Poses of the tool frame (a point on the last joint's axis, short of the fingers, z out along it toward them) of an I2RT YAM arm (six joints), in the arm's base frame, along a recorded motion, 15 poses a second.
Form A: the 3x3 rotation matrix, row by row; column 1 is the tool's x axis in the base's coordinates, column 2 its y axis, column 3 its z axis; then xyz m. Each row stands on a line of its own.
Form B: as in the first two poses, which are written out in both.
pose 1, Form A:
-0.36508 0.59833 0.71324
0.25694 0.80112 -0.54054
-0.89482 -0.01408 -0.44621
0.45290 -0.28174 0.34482
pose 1, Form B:
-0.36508 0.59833 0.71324 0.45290
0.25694 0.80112 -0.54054 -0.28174
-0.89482 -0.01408 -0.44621 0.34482
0 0 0 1

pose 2, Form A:
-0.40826 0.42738 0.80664
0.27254 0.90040 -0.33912
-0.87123 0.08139 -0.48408
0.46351 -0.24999 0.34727
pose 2, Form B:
-0.40826 0.42738 0.80664 0.46351
0.27254 0.90040 -0.33912 -0.24999
-0.87123 0.08139 -0.48408 0.34727
0 0 0 1

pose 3, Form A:
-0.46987 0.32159 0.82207
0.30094 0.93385 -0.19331
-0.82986 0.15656 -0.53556
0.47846 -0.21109 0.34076
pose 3, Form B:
-0.46987 0.32159 0.82207 0.47846
0.30094 0.93385 -0.19331 -0.21109
-0.82986 0.15656 -0.53556 0.34076
0 0 0 1

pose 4, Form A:
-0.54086 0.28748 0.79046
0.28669 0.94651 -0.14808
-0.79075 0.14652 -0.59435
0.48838 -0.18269 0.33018
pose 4, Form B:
-0.54086 0.28748 0.79046 0.48838
0.28669 0.94651 -0.14808 -0.18269
-0.79075 0.14652 -0.59435 0.33018
0 0 0 1

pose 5, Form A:
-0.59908 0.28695 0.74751
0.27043 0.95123 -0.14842
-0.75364 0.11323 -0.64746
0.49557 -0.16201 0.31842
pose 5, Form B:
-0.59908 0.28695 0.74751 0.49557
0.27043 0.95123 -0.14842 -0.16201
-0.75364 0.11323 -0.64746 0.31842
0 0 0 1

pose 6, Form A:
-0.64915 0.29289 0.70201
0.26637 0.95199 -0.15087
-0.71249 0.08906 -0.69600
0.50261 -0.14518 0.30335
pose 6, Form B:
-0.64915 0.29289 0.70201 0.50261
0.26637 0.95199 -0.15087 -0.14518
-0.71249 0.08906 -0.69600 0.30335
0 0 0 1

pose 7, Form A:
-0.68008 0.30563 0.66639
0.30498 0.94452 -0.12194
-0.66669 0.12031 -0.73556
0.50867 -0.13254 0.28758
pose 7, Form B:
-0.68008 0.30563 0.66639 0.50867
0.30498 0.94452 -0.12194 -0.13254
-0.66669 0.12031 -0.73556 0.28758
0 0 0 1

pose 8, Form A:
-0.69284 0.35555 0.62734
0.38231 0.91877 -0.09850
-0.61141 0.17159 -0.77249
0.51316 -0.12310 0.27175
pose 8, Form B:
-0.69284 0.35555 0.62734 0.51316
0.38231 0.91877 -0.09850 -0.12310
-0.61141 0.17159 -0.77249 0.27175
0 0 0 1

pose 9, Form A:
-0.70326 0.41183 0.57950
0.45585 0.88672 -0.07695
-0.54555 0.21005 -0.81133
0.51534 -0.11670 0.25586
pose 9, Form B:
-0.70326 0.41183 0.57950 0.51534
0.45585 0.88672 -0.07695 -0.11670
-0.54555 0.21005 -0.81133 0.25586
0 0 0 1

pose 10, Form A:
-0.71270 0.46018 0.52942
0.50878 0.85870 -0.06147
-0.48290 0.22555 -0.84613
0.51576 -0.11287 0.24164
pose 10, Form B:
-0.71270 0.46018 0.52942 0.51576
0.50878 0.85870 -0.06147 -0.11287
-0.48290 0.22555 -0.84613 0.24164
0 0 0 1

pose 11, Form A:
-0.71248 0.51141 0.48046
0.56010 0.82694 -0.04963
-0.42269 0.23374 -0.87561
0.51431 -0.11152 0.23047
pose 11, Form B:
-0.71248 0.51141 0.48046 0.51431
0.56010 0.82694 -0.04963 -0.11152
-0.42269 0.23374 -0.87561 0.23047
0 0 0 1

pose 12, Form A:
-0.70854 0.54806 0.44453
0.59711 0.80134 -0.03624
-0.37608 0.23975 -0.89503
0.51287 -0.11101 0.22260
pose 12, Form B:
-0.70854 0.54806 0.44453 0.51287
0.59711 0.80134 -0.03624 -0.11101
-0.37608 0.23975 -0.89503 0.22260
0 0 0 1

